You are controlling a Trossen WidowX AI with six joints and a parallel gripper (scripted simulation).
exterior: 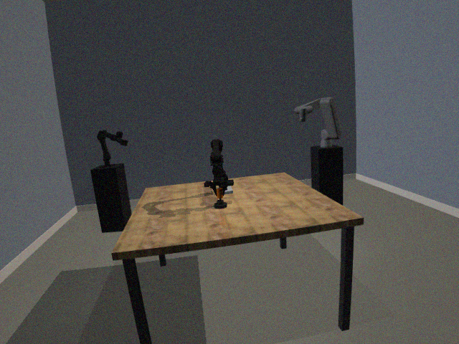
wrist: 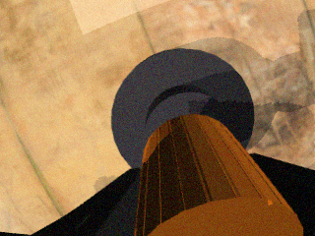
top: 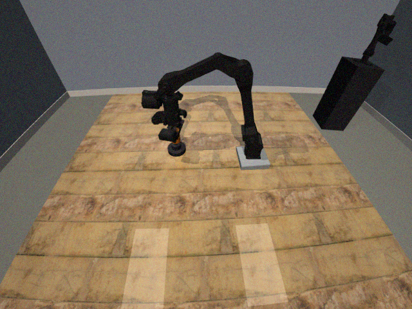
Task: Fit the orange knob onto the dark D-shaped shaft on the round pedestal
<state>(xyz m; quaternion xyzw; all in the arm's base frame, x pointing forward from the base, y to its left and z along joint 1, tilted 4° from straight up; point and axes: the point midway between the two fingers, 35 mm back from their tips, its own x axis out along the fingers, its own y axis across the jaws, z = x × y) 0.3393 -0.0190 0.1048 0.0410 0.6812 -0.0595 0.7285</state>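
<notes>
Right now my gripper tip is 4 cm above the pedestal. From my gripper tip the other things lie so: orange knob: 2 cm above.
</notes>
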